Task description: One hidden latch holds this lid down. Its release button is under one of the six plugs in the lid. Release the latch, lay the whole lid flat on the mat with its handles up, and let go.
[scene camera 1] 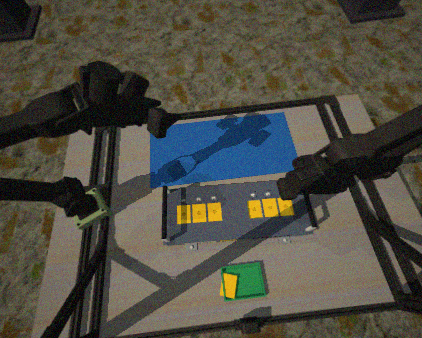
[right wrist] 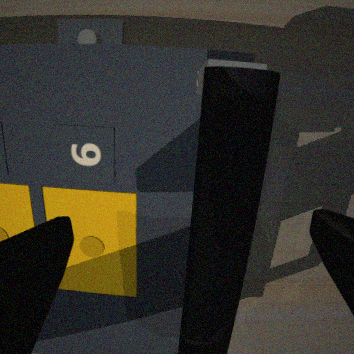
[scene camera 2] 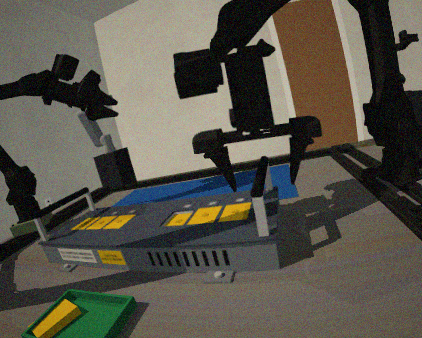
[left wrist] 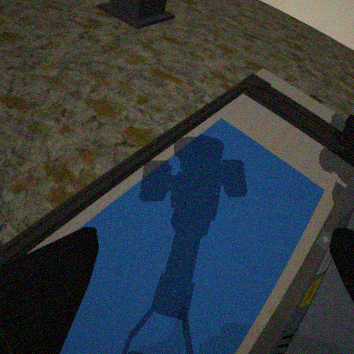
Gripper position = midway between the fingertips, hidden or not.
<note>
The left gripper (scene camera 1: 170,109) is open and holds nothing. Further things: the right gripper (scene camera 2: 263,187), a yellow plug (right wrist: 102,259) and a blue mat (scene camera 1: 256,145).
The left gripper is seen too in scene camera 2 (scene camera 2: 117,109) and in the left wrist view (left wrist: 215,239). The right gripper shows as well in the right wrist view (right wrist: 193,225). The blue mat is seen too in scene camera 2 (scene camera 2: 217,185) and in the left wrist view (left wrist: 191,251).
</note>
